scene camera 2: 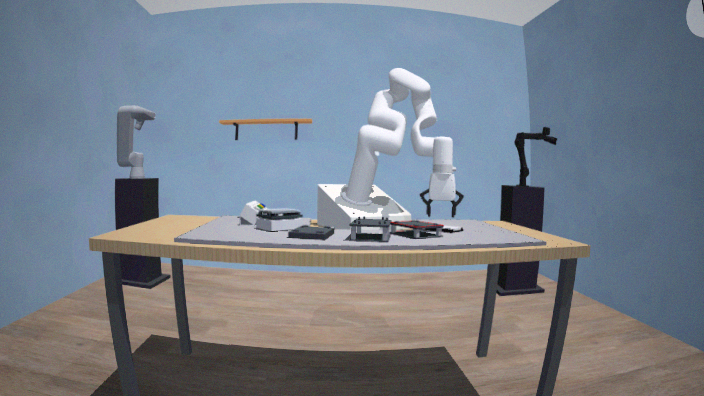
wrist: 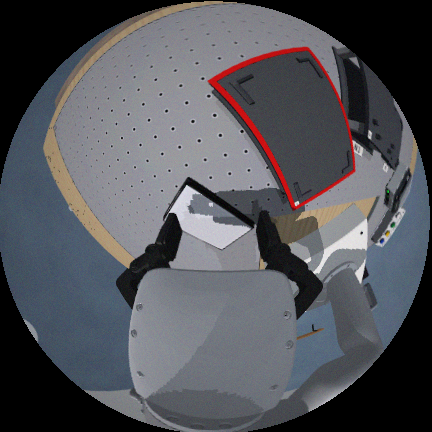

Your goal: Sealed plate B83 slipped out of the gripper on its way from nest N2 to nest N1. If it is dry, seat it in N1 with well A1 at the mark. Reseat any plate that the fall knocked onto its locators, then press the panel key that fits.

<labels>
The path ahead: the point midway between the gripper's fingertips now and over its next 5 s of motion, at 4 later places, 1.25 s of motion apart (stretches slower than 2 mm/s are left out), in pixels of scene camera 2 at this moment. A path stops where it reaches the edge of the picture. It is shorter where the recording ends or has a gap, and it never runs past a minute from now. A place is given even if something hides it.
The gripper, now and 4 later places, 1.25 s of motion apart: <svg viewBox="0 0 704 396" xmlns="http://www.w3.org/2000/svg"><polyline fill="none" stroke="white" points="441,217 441,211 459,211 455,225 449,217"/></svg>
</labels>
